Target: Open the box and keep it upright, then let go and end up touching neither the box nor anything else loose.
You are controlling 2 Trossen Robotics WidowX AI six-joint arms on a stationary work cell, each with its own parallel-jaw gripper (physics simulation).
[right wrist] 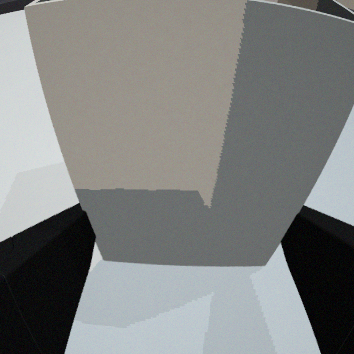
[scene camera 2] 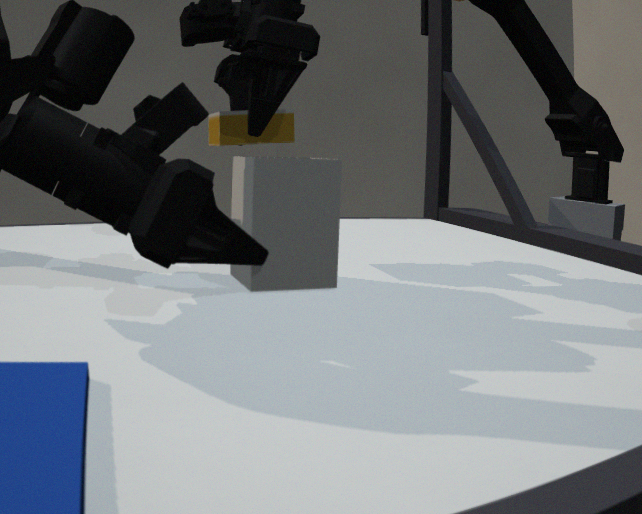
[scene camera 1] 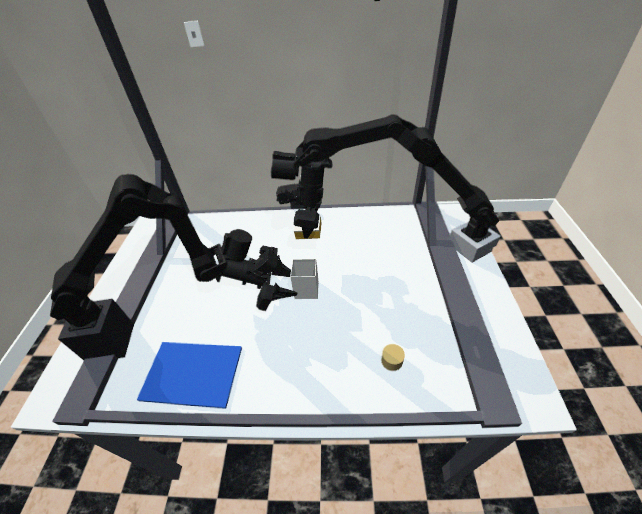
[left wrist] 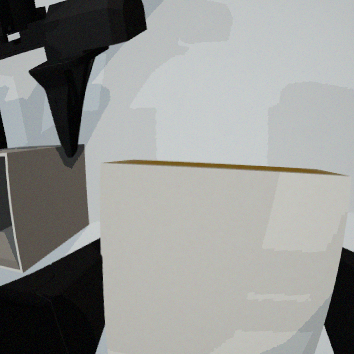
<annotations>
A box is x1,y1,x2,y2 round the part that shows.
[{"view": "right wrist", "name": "right gripper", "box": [0,203,353,353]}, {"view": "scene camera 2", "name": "left gripper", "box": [180,0,319,136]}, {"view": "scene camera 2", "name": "right gripper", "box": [53,82,267,268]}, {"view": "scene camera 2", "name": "flat blue square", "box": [0,362,88,513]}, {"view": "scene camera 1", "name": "left gripper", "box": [276,179,323,237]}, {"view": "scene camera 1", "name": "right gripper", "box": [239,245,297,310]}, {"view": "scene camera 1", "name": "flat blue square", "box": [137,342,241,408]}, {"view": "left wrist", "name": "left gripper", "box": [0,237,353,353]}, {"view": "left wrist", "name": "right gripper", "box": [0,0,145,156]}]
</annotations>
